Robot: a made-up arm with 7 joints. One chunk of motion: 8 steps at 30 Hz.
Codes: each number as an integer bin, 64 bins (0 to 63) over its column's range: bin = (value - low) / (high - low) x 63, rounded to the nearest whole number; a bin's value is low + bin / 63 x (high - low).
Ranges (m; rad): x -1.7..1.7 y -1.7..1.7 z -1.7..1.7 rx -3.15..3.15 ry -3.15..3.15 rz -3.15..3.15
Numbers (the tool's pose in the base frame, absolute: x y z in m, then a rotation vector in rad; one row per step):
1: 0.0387 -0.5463 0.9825 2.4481 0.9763 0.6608
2: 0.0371 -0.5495 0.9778 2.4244 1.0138 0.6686
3: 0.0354 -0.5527 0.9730 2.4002 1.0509 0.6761
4: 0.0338 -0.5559 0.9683 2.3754 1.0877 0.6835
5: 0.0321 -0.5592 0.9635 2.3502 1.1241 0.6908
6: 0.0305 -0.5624 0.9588 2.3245 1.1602 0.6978
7: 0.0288 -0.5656 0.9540 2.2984 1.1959 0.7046
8: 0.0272 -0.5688 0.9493 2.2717 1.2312 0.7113
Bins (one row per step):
1: 32 21 50 56 41 38
2: 32 21 50 56 42 38
3: 32 21 50 56 42 38
4: 32 21 49 55 42 38
5: 32 21 49 55 43 38
6: 32 21 49 55 43 38
7: 32 21 49 54 43 39
8: 32 21 49 54 44 39

